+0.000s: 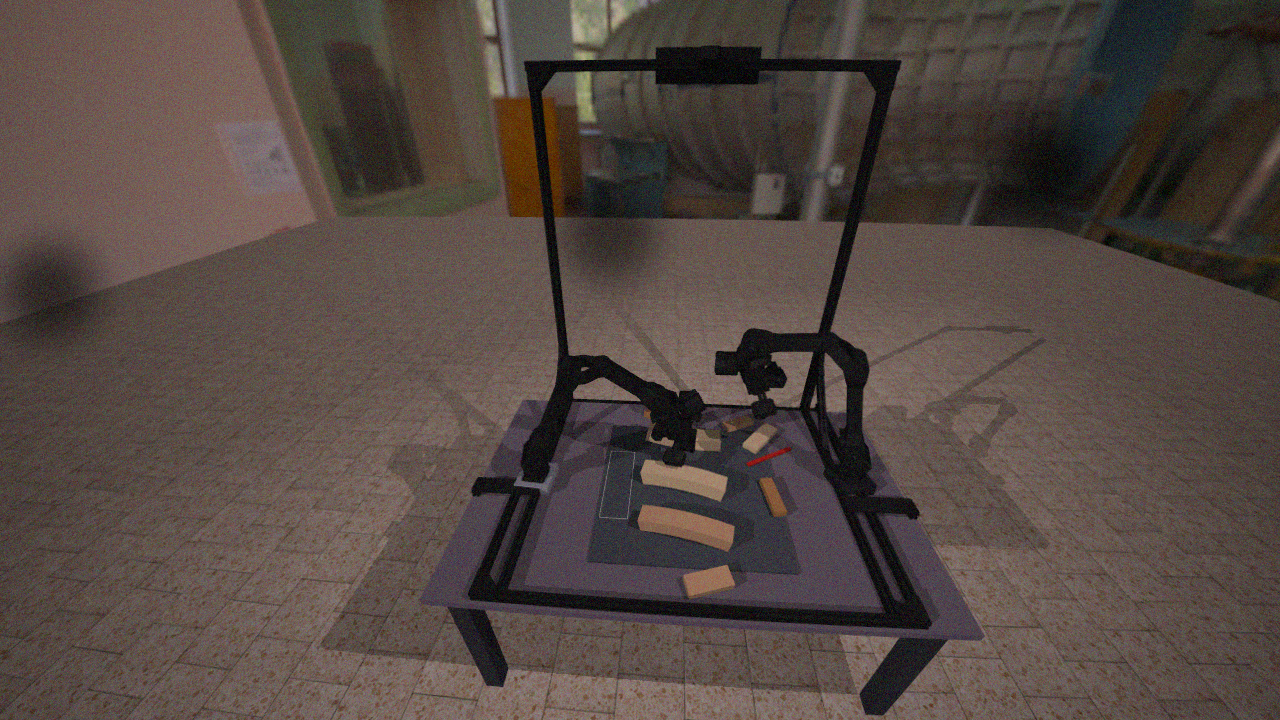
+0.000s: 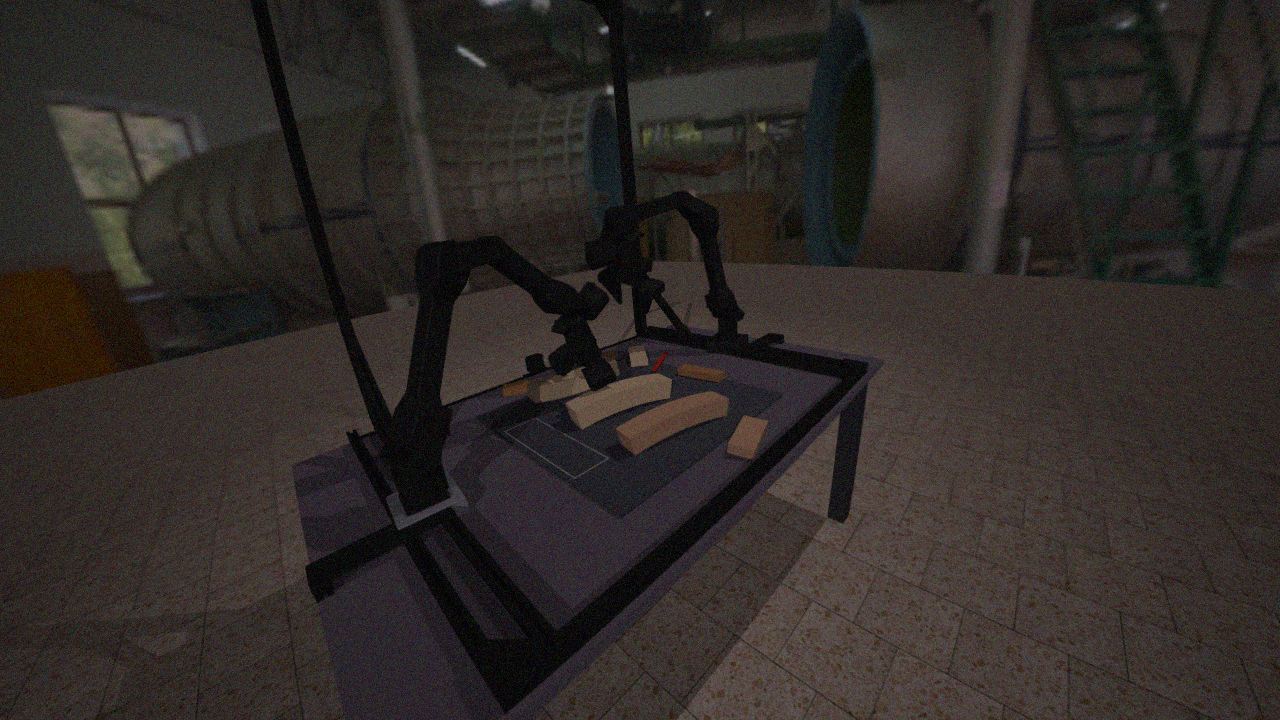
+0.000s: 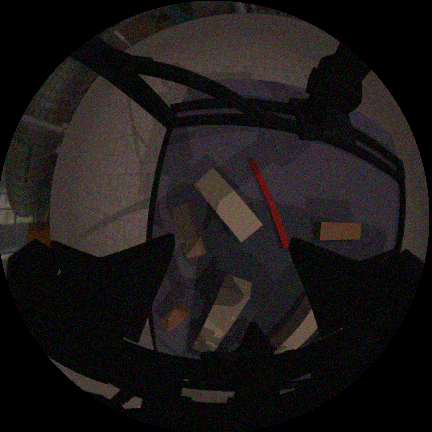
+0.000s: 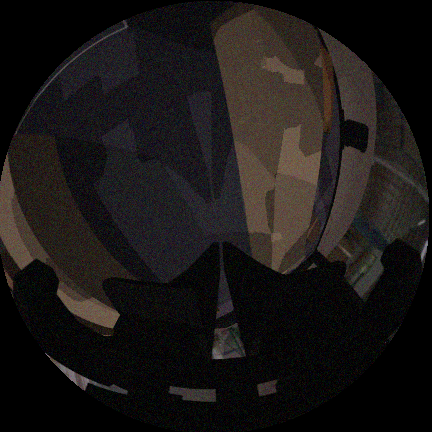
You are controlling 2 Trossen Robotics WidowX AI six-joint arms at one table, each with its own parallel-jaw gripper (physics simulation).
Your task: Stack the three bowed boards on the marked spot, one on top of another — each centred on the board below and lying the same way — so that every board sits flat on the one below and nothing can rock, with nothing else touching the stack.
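Frame: origin at the left arm's base, x right, y back, z down, level; metres.
Seen in the pictures: left gripper, fingertip midpoint: [image 2: 633,308] [image 3: 234,242]; right gripper, fingertip midpoint: [image 1: 692,451] [image 3: 252,321] [image 4: 220,247]; left arm's base at its link origin: [image 1: 851,475] [image 2: 727,337] [image 3: 316,114]; right arm's base at its link origin: [image 1: 536,473] [image 2: 424,497].
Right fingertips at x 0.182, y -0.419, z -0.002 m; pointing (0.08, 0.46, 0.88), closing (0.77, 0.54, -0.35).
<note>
Pixels of each thing's top centre, then the offset from my right fingertips to it.
- orange-tan bowed board at its top centre: [image 2: 676,406] [image 1: 687,520] dx -0.248, dy -0.093, dz -0.018 m
- third pale bowed board at its top centre: [image 4: 313,189] [image 3: 215,329] [image 2: 574,369] [image 1: 684,430] dx +0.074, dy -0.005, dz -0.022 m
- red stick at its top centre: [image 3: 270,202] [image 2: 660,358] [image 1: 770,454] dx -0.039, dy +0.239, dz +0.021 m
The marked spot [image 1: 614,517] [image 2: 539,454] is a thin pale outline at the mat's left side; no board lies in it. A pale bowed board [image 1: 683,483] [image 2: 619,400] [image 4: 70,200] lies mid-mat. An orange-tan bowed board [image 1: 685,528] [image 2: 673,422] lies nearer the front. A third pale bowed board [image 1: 707,439] [image 2: 559,386] [image 3: 222,317] [image 4: 250,100] lies behind, partly hidden by the right arm. My right gripper [image 1: 674,460] [image 2: 601,380] [image 4: 220,247] is shut and empty, low between the two pale boards. My left gripper [image 1: 762,410] [image 3: 234,242] is open, above the back right.
Loose blocks lie around: a tan one [image 1: 708,582] [image 2: 747,437] at the front, an orange-brown one [image 1: 772,497] [image 3: 340,231] at the right, a pale one [image 1: 759,437] [image 3: 240,215] and a brown one [image 1: 737,423] [image 3: 186,225] at the back. A red stick [image 1: 769,456] [image 3: 270,205] lies beside the pale block.
</note>
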